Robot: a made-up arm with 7 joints.
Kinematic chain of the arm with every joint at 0, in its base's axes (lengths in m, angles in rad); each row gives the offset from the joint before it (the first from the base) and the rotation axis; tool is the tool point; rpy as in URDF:
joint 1: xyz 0 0 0.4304 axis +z
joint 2: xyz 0 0 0 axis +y
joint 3: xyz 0 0 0.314 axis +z
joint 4: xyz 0.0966 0 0 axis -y
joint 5: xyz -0.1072 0 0.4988 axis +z
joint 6: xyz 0 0 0 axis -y
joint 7: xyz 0.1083 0 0 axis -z
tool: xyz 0 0 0 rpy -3.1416 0 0
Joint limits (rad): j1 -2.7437..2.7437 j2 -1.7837..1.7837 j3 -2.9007..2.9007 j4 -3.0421..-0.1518 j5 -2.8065..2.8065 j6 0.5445..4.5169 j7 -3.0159..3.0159
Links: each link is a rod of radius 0.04 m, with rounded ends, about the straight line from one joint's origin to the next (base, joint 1, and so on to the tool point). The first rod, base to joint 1, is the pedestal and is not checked.
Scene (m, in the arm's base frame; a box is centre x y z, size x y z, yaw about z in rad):
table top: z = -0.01
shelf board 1: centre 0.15 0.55 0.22 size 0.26 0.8 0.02 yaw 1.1
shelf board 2: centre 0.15 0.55 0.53 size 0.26 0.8 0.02 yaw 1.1
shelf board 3: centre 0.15 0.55 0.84 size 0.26 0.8 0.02 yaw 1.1
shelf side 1: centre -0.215 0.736 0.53 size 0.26 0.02 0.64 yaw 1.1
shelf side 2: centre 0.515 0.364 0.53 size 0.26 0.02 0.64 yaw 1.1
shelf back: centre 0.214 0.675 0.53 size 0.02 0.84 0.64 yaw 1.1
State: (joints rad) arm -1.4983 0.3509 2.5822 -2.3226 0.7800 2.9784 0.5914
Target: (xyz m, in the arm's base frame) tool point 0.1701 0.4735 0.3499
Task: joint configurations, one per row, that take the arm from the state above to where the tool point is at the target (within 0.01 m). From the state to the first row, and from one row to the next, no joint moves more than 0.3 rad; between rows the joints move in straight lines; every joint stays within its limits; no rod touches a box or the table.
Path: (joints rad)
1: -1.5804 0.6099 2.6626 -2.5193 0.8238 3.1502 0.5914
2: -1.6625 0.8688 2.7430 -2.7160 0.8676 3.3220 0.5914
3: -1.7445 1.1278 2.8234 -2.9127 0.9114 3.4938 0.5914
4: -1.6242 0.8997 2.8296 -2.9451 0.9893 3.4817 0.5914
5: -1.5039 0.6717 2.8357 -2.9774 1.0671 3.4697 0.5914
6: -1.3835 0.4436 2.8419 -3.0098 1.1449 3.4576 0.5914
7: -1.2632 0.2156 2.8481 -3.0421 1.2227 3.4456 0.5914
8: -1.3094 0.0969 2.7893 -2.8538 1.0043 3.1626 0.5914
9: -1.3556 -0.0217 2.7305 -2.6655 0.7859 2.8796 0.5914

